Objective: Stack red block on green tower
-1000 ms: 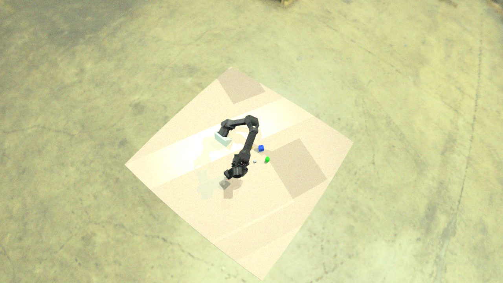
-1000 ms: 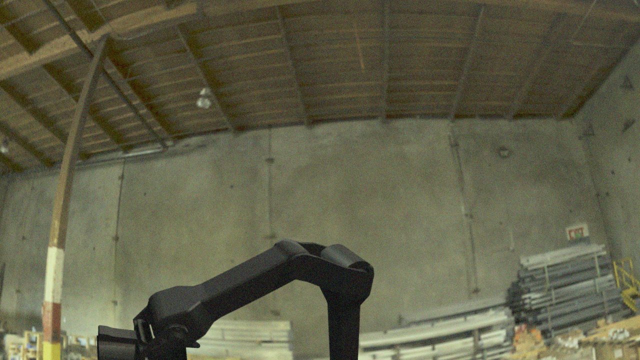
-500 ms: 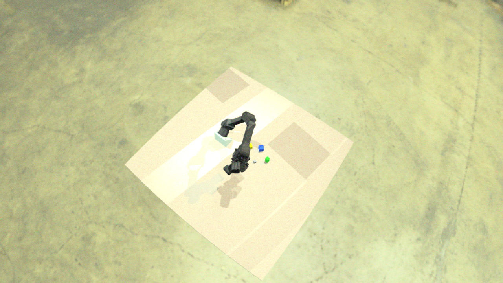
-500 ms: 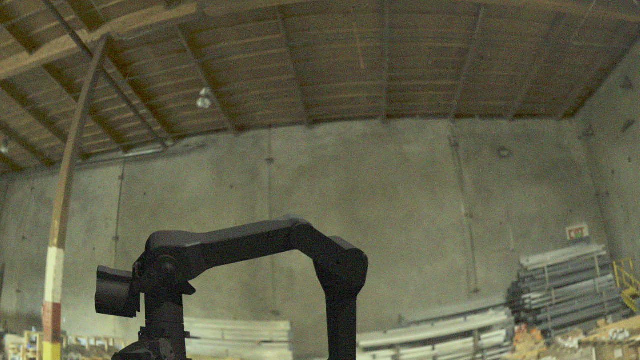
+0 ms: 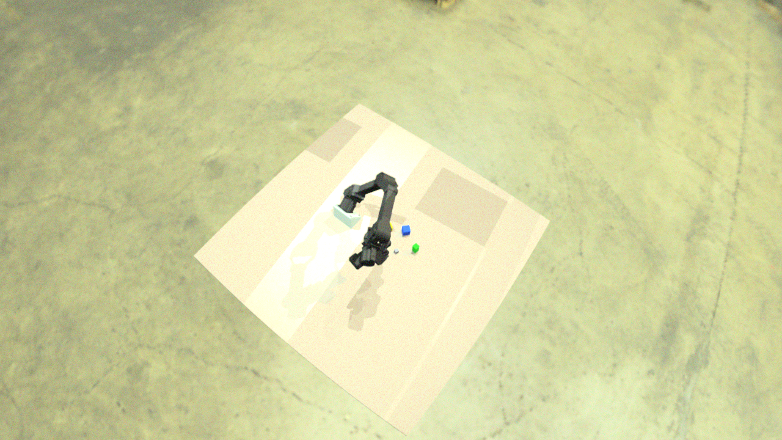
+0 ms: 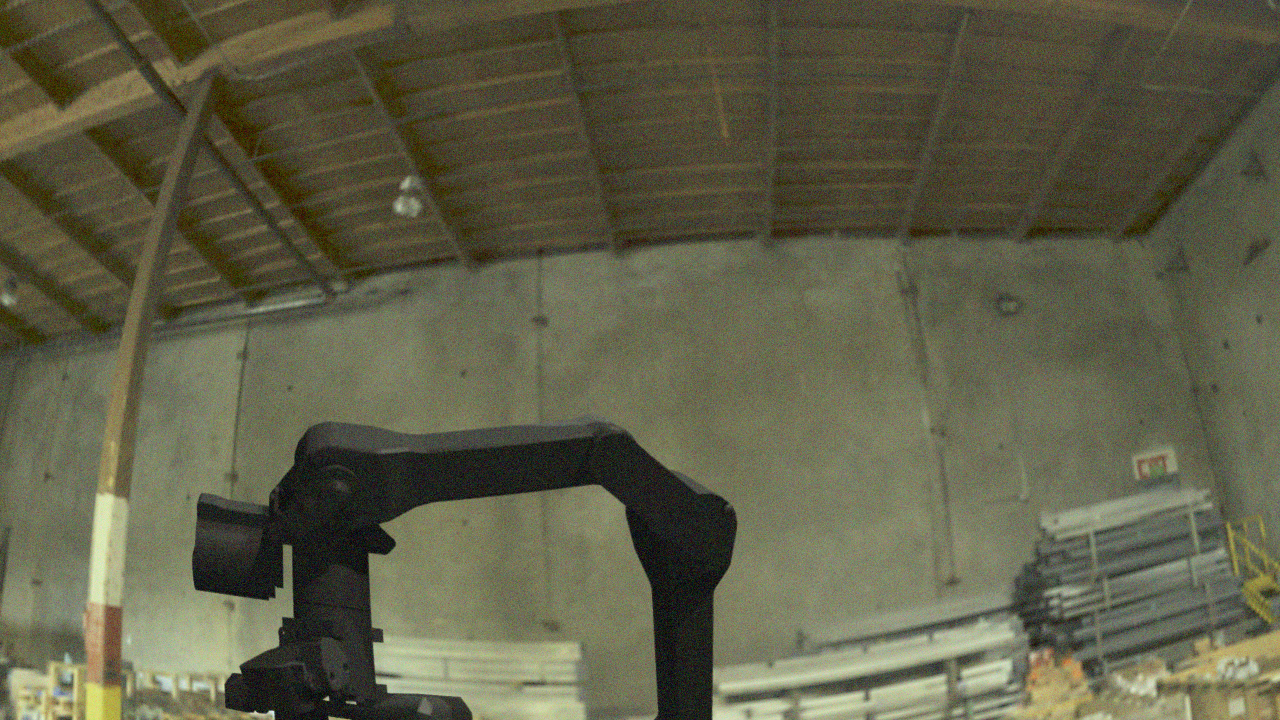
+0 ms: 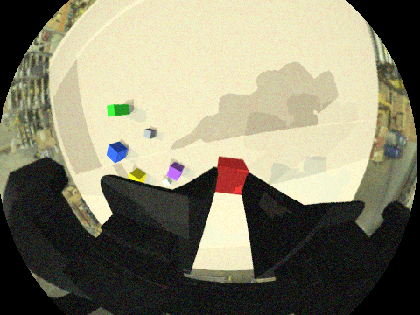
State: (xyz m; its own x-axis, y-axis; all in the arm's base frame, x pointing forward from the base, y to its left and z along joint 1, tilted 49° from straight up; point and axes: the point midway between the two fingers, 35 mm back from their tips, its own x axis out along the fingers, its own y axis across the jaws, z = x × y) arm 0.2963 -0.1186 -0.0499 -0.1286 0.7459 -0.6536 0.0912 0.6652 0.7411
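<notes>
Right now my gripper tip is 16 cm to the right of the small grey block, 12 cm above it and 2 cm short of it. Also, from my gripper tip: red block right at my gripper tip; blue block 26 cm to the left, 11 cm below, 2 cm behind.
</notes>
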